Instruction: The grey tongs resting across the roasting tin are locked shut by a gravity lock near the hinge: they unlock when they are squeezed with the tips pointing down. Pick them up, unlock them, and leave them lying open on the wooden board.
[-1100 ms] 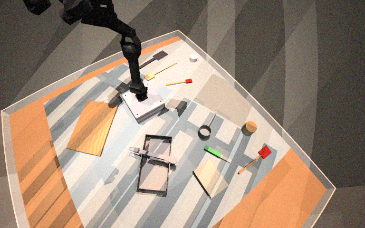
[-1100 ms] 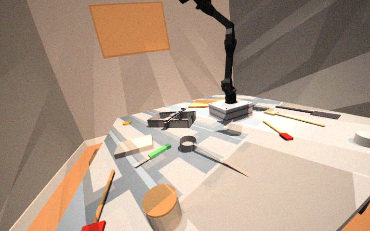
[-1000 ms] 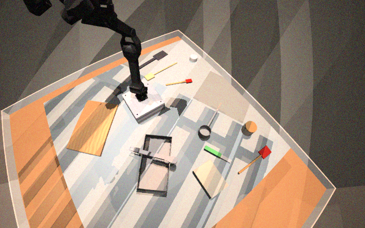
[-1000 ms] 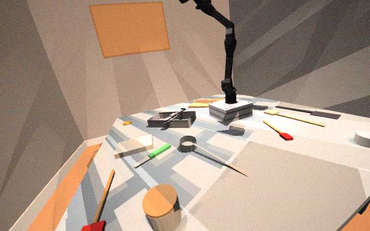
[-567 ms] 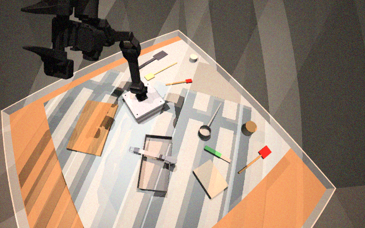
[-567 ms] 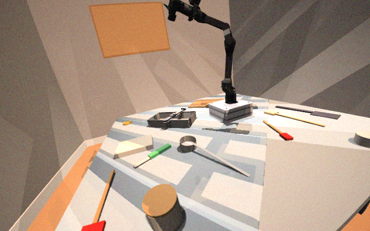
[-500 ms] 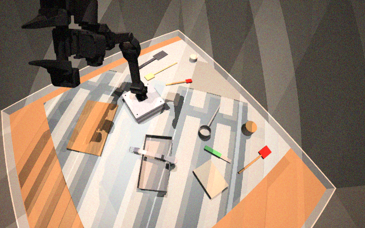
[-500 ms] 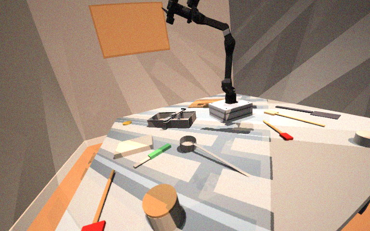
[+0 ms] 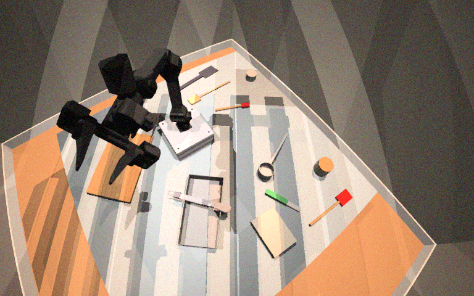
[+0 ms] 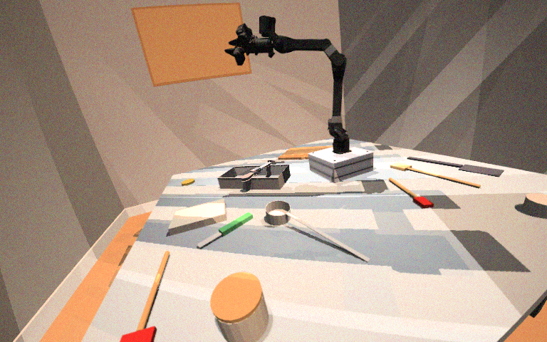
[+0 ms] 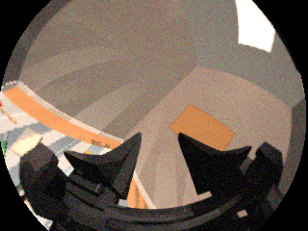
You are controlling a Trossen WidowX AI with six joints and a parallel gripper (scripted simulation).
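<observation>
The roasting tin lies 1 cm ahead of my gripper tip, 14 cm to the left of it and 59 cm below it. The rest, counted from my gripper tip: pale slab 25 cm ahead, 35 cm to the left, 60 cm below; then red spatula 32 cm ahead, 68 cm to the left, 61 cm below; then wooden board 41 cm behind, 11 cm to the right, 61 cm below.
</observation>
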